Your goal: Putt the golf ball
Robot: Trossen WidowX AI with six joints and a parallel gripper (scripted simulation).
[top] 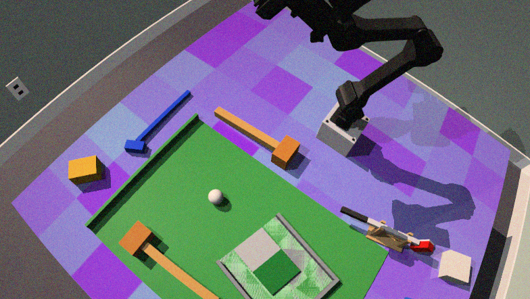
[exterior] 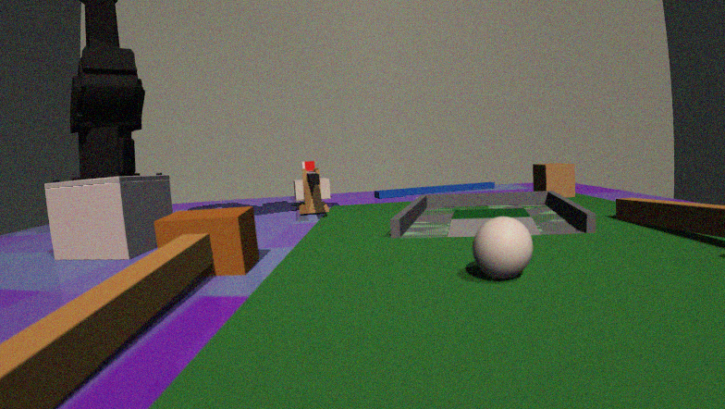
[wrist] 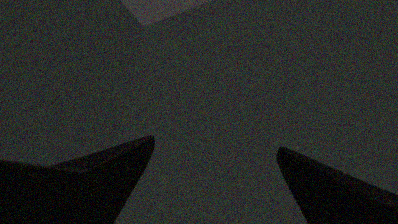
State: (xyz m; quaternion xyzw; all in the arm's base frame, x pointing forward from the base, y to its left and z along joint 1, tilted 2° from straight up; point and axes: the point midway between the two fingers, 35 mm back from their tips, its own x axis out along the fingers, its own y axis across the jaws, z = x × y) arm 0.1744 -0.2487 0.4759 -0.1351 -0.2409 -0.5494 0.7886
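My gripper tip is now 57 cm to the right of the tan putter stand, 56 cm above it and 2 cm short of it. The rest, counted from my gripper tip: blue putter: 58 cm below, 22 cm to the right, 14 cm ahead; low green wall: 58 cm below, 29 cm ahead, 13 cm to the right; white golf ball: 57 cm below, 22 cm ahead, 10 cm to the left.
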